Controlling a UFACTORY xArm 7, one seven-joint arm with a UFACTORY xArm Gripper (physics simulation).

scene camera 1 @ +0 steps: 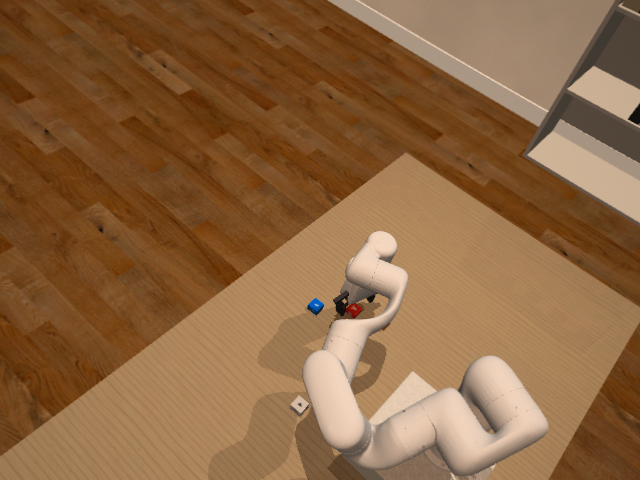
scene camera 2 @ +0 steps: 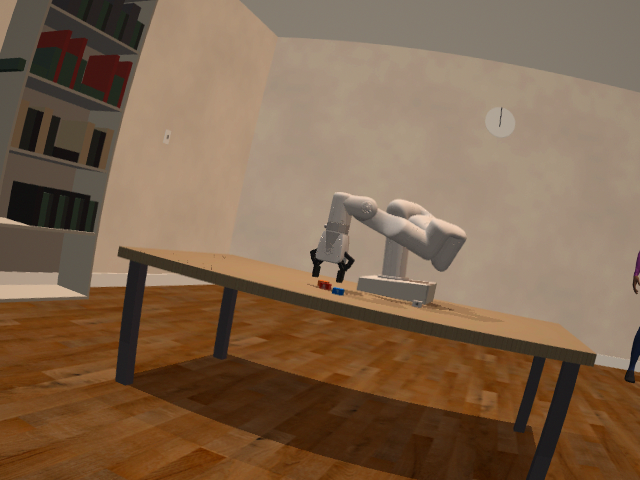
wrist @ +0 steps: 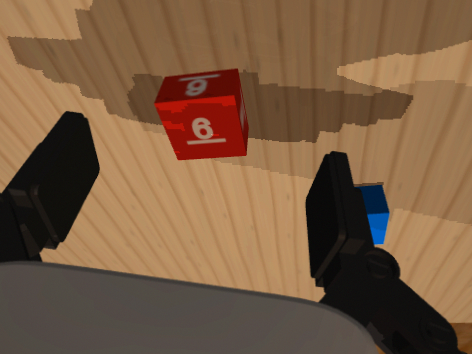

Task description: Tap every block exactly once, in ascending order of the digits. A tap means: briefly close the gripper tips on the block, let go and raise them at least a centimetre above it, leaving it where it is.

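A red block (scene camera 1: pixel 354 310) (wrist: pixel 207 127) shows an underlined 6 in the wrist view. My gripper (scene camera 1: pixel 355 304) (scene camera 2: pixel 327 277) (wrist: pixel 205 158) is open and empty, with its tips above the table near the red block. A blue block (scene camera 1: pixel 315 305) (scene camera 2: pixel 338 291) (wrist: pixel 381 227) lies beside the red one, partly behind a finger in the wrist view; its digit is unreadable. A white block (scene camera 1: pixel 299 405) (scene camera 2: pixel 417 303) lies farther off, with a small dark mark. An orange-red block (scene camera 1: pixel 386 326) is mostly hidden by the arm in scene camera 1; in scene camera 2 it overlaps the red one.
The blocks lie on a wooden table (scene camera 1: pixel 413 206) (scene camera 2: pixel 206 266). The arm's pale base plate (scene camera 1: pixel 410 387) (scene camera 2: pixel 395 289) stands on it beyond the blocks in scene camera 2. The arm and its shadows cover part of the table in scene camera 1. A bookshelf (scene camera 2: pixel 77 263) stands at the wall.
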